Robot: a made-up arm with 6 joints. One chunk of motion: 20 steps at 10 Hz.
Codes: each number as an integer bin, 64 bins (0 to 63) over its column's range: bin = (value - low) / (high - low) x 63, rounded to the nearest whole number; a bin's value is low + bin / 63 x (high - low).
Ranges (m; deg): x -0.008..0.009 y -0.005..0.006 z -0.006..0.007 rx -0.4..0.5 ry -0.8..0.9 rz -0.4..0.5
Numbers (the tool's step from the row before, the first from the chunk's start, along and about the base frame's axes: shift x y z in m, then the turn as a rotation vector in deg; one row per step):
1: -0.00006 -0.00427 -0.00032 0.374 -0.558 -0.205
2: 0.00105 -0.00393 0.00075 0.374 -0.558 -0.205
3: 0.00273 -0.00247 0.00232 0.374 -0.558 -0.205
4: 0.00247 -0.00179 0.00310 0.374 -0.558 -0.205
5: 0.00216 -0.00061 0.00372 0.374 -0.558 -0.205
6: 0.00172 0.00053 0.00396 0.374 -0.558 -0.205
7: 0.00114 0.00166 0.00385 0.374 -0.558 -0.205
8: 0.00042 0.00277 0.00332 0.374 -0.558 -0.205
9: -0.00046 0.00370 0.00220 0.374 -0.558 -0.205
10: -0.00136 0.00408 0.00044 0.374 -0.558 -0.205
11: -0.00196 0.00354 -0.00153 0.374 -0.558 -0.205
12: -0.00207 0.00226 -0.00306 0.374 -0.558 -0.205
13: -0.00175 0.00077 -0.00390 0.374 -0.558 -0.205
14: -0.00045 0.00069 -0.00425 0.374 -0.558 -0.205
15: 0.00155 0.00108 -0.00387 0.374 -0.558 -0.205
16: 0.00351 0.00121 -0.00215 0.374 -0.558 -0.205
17: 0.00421 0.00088 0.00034 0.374 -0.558 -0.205
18: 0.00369 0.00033 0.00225 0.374 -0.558 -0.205
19: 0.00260 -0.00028 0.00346 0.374 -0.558 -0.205
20: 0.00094 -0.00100 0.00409 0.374 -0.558 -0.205
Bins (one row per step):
1: 29 4 28 54 9 14
2: 34 6 33 54 9 14
3: 40 14 40 54 9 14
4: 39 18 44 54 9 14
5: 38 25 47 54 9 14
6: 36 32 48 54 9 14
7: 34 38 48 54 9 14
8: 31 45 45 54 9 14
9: 28 50 40 54 9 14
10: 25 52 31 54 9 14
11: 22 49 22 54 9 14
12: 22 42 14 54 9 14
13: 23 33 10 54 9 14
14: 28 33 8 54 9 14
15: 35 35 10 54 9 14
16: 43 36 19 54 9 14
17: 45 34 31 54 9 14
18: 43 31 40 54 9 14
19: 39 27 46 54 9 14
20: 33 23 49 54 9 14

